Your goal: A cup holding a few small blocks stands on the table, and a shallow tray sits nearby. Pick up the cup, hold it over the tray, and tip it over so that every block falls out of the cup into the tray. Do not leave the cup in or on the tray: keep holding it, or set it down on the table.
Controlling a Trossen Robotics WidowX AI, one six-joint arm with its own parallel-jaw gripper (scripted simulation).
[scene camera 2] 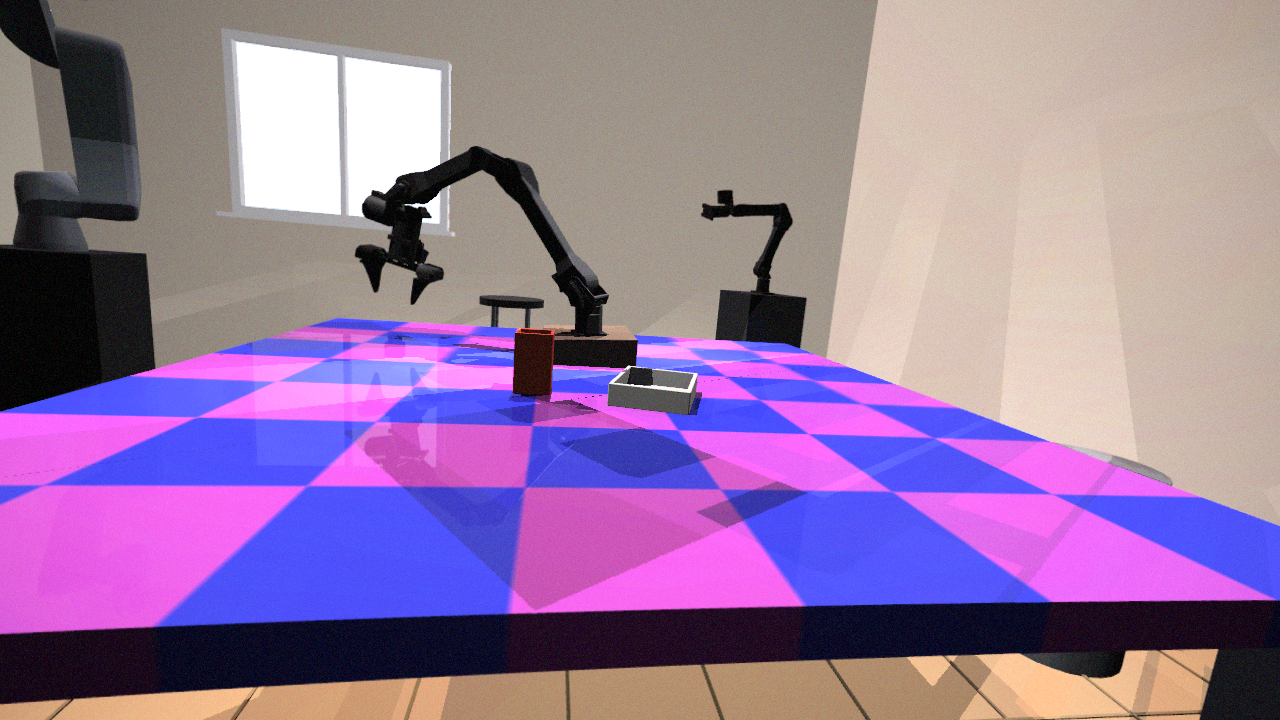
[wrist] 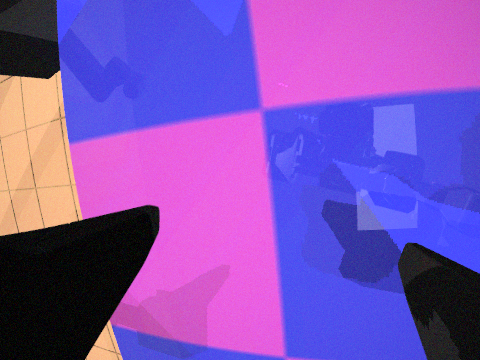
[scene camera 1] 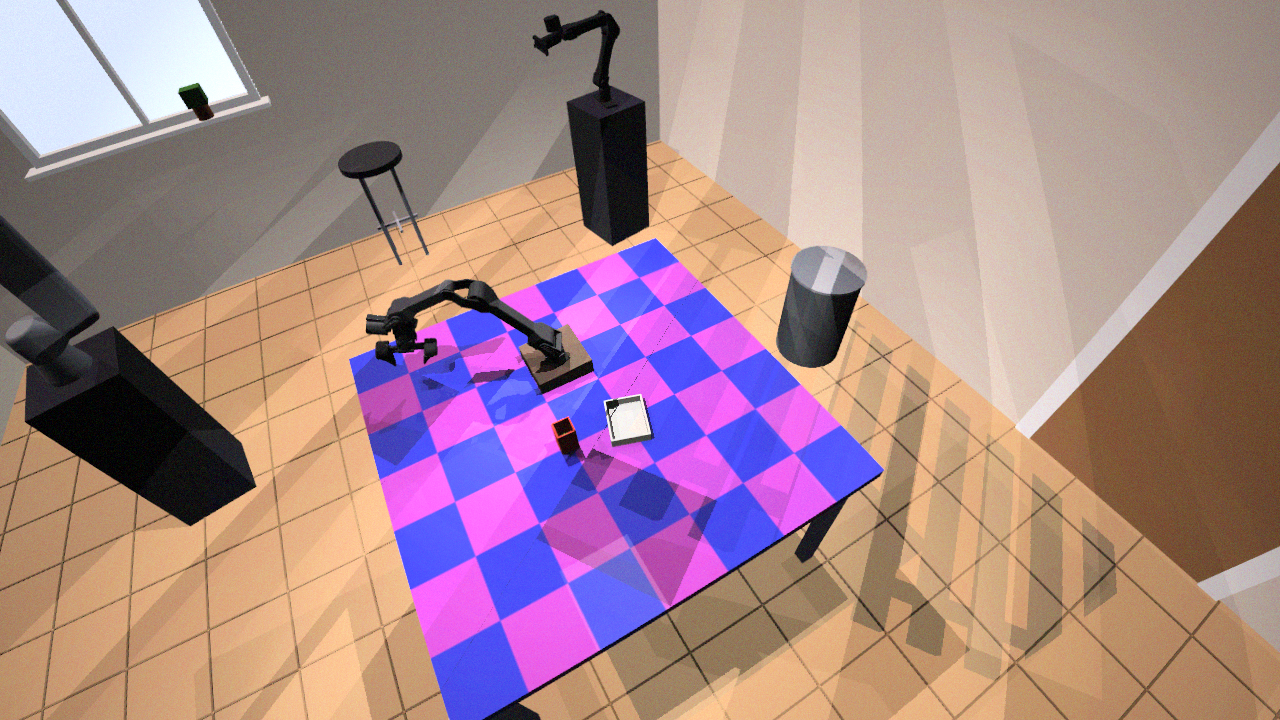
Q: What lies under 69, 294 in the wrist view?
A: The gripper.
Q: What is the gripper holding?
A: Nothing.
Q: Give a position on a white shallow tray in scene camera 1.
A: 627, 419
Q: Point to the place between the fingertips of the gripper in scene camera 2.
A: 394, 298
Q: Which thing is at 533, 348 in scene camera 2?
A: A red square cup.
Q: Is the gripper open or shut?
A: Open.
